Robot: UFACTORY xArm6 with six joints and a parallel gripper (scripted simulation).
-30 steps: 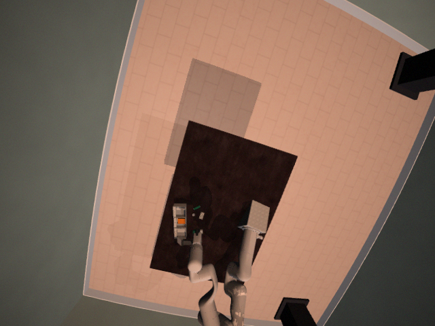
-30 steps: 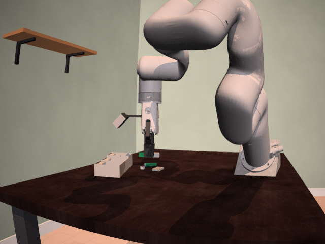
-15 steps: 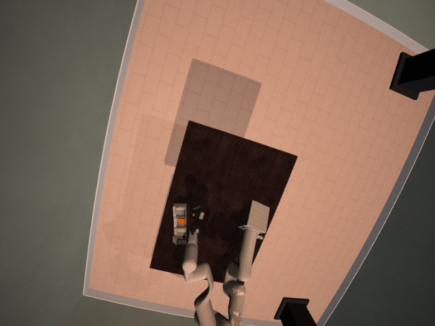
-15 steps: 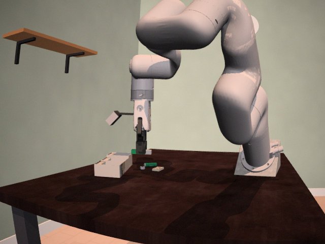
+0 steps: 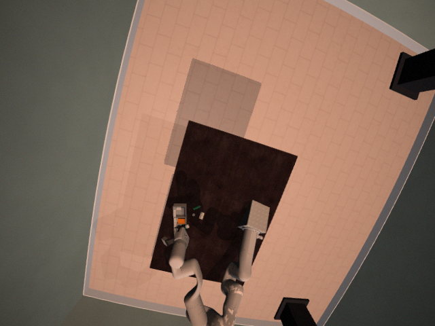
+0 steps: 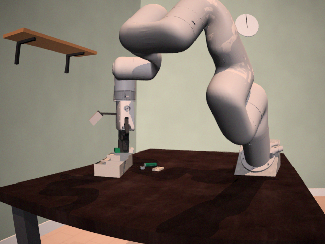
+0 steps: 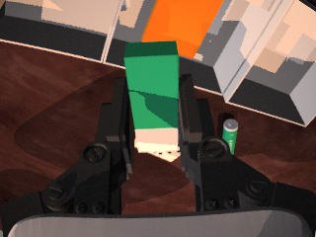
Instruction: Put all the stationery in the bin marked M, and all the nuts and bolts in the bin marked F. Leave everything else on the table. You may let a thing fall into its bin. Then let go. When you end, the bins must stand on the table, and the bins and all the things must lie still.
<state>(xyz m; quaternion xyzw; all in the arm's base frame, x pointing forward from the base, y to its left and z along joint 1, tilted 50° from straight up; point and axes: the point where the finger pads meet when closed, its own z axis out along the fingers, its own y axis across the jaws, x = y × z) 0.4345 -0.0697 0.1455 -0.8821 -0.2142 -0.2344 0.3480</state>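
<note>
My gripper is now 70 mm above the pale double bin and 40 mm short of it. The rest, counted from my hand: green block (20 mm below, 10 mm behind); orange block (80 mm below, 30 mm ahead); steel nut (80 mm below, 70 mm to the right, 40 mm behind).
</note>
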